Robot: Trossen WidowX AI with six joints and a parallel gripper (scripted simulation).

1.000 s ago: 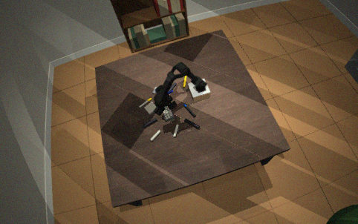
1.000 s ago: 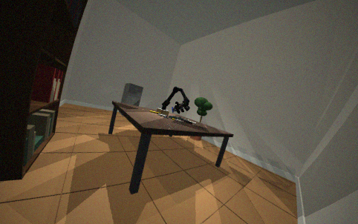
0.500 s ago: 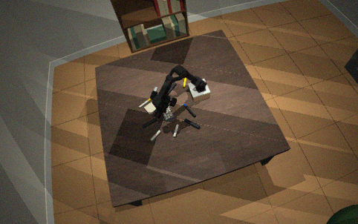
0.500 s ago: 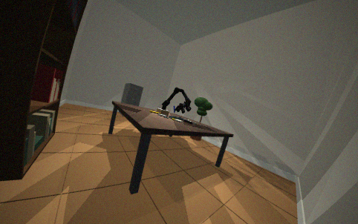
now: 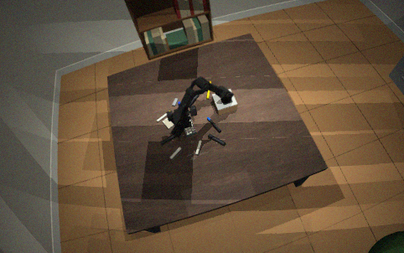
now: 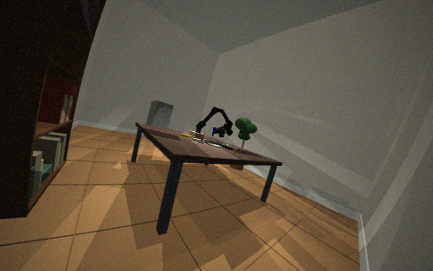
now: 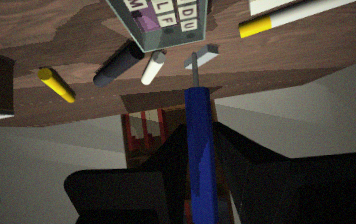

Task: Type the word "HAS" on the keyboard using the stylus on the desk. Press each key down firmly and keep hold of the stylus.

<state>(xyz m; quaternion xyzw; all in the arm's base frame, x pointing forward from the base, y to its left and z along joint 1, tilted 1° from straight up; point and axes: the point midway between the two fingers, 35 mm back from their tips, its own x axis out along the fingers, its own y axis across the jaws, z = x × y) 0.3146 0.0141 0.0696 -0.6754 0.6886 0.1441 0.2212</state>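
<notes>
My gripper tip is 110 mm above the key, 20 mm to the right of it and 10 mm past it. From my gripper tip the other things lie so: yellow cylinder 240 mm behind, 150 mm to the right, 110 mm below; paper note 110 mm below, 100 mm ahead; blue stylus 10 mm below.
</notes>
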